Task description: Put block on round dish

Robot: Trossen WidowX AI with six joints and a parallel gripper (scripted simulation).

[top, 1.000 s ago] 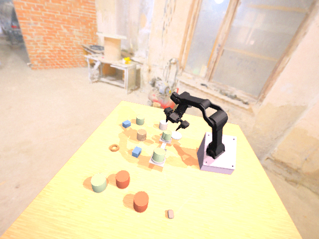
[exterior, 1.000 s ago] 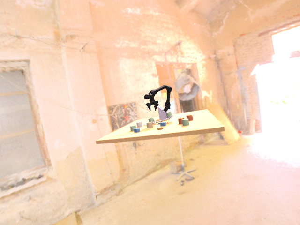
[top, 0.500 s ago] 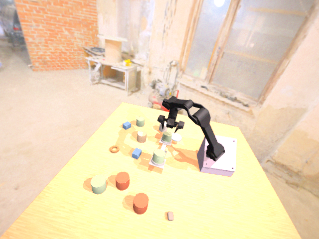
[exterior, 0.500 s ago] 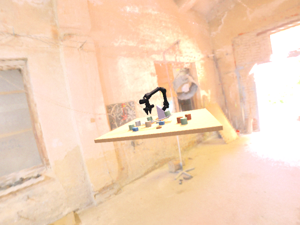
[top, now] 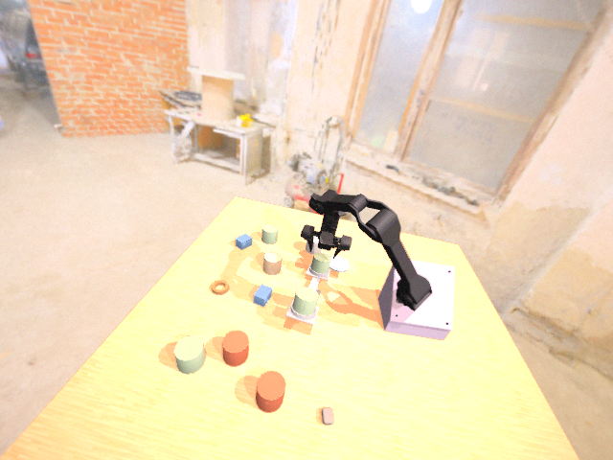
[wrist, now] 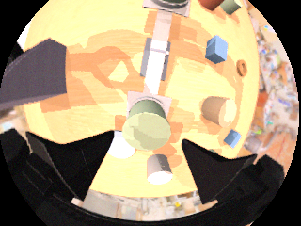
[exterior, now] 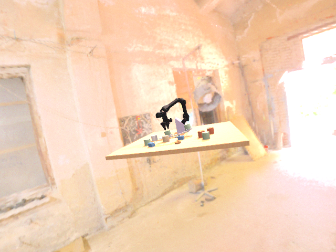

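Now: the pale teal block 6 cm below my gripper tip. Round my gripper tip: round white dish 10 cm below, 9 cm to the right, 9 cm behind; small balance 14 cm to the left, 8 cm below, 3 cm ahead.
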